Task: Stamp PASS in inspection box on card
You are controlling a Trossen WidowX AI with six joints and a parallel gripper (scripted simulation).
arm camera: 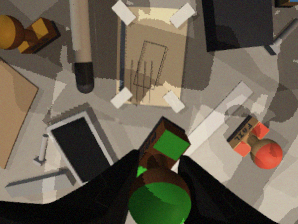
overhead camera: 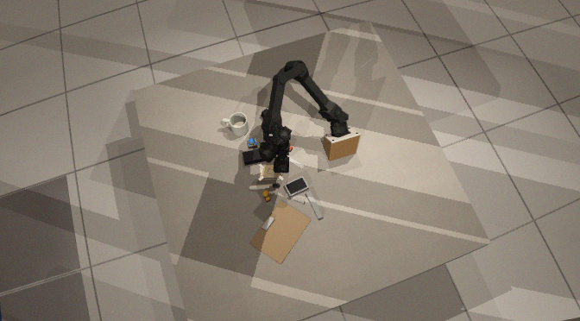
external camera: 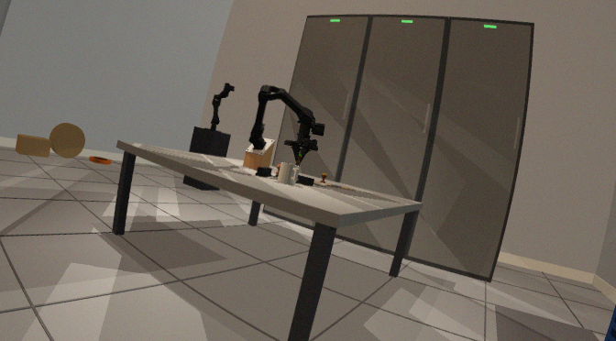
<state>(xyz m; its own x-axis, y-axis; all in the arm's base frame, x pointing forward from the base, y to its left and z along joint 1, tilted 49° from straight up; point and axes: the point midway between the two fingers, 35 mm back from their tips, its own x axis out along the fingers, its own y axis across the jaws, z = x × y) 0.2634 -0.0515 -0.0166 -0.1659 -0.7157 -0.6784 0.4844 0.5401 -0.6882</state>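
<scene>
Now: the ink pad 10 cm to the left of my gripper tip, 9 cm below it and 1 cm behind it. The rest, counted from my gripper tip: grey ruler 10 cm below, 4 cm behind, 3 cm to the right; then beige card 10 cm below, 6 cm ahead, 1 cm to the right; then green-knobbed stamp right at my gripper tip.
</scene>
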